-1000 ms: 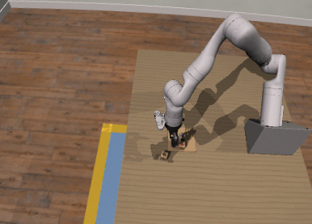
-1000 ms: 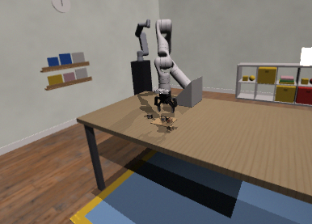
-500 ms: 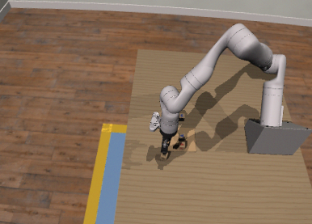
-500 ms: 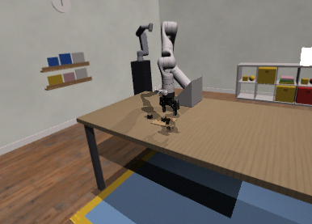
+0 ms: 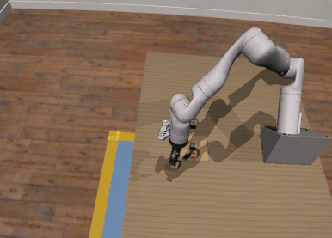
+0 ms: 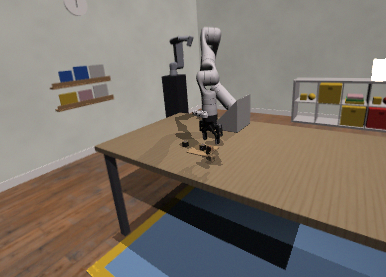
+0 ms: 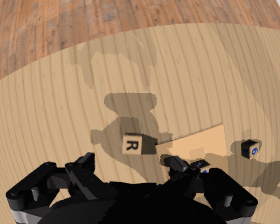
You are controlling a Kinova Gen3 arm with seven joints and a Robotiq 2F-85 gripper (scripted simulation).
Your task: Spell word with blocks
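Right now the R block is 9 cm below my hand. The rest, counted from my hand: tan mat 11 cm below, 10 cm to the right, 9 cm behind.
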